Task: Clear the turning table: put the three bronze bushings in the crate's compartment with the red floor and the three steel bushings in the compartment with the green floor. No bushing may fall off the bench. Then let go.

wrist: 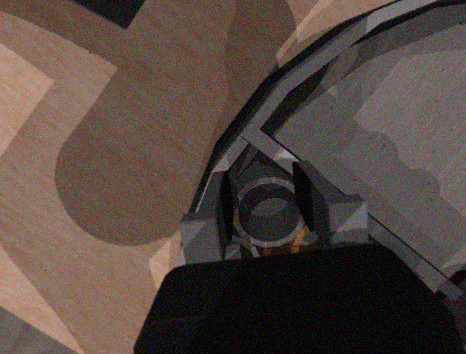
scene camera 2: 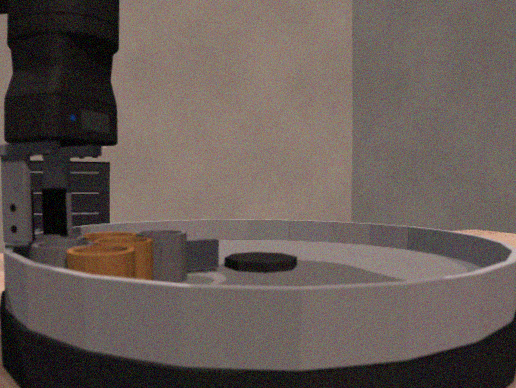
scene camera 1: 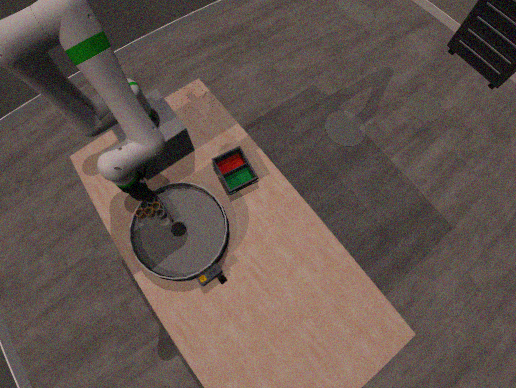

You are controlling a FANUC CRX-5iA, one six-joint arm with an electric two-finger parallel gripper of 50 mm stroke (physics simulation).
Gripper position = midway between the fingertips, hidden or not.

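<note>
My gripper visible: [scene camera 2: 39, 238], also [wrist: 262, 187].
</note>
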